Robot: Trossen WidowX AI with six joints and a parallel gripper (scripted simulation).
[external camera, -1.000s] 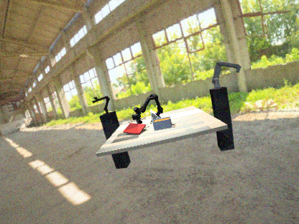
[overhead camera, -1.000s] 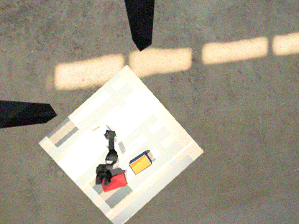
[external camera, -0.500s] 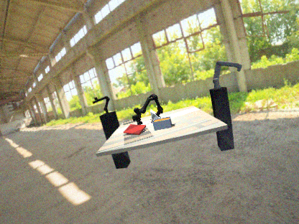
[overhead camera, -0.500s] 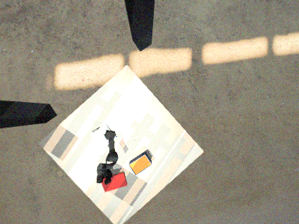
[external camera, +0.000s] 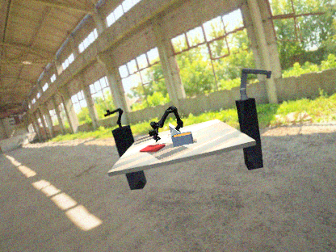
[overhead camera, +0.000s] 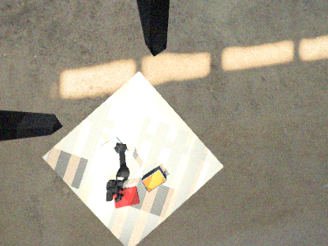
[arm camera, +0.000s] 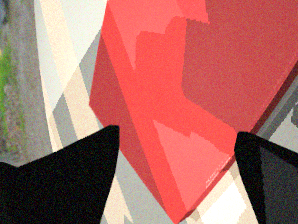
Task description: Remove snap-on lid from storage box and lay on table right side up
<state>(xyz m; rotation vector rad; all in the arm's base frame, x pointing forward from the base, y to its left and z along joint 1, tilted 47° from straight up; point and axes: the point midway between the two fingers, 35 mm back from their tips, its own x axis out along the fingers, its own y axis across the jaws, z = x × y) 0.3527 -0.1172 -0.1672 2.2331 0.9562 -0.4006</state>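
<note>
The red lid lies 7 cm ahead of my gripper tip, 3 cm to the right of it and 5 cm below it. The rest, counted from my gripper tip: storage box: 6 cm ahead, 32 cm to the left, 1 cm below.
</note>
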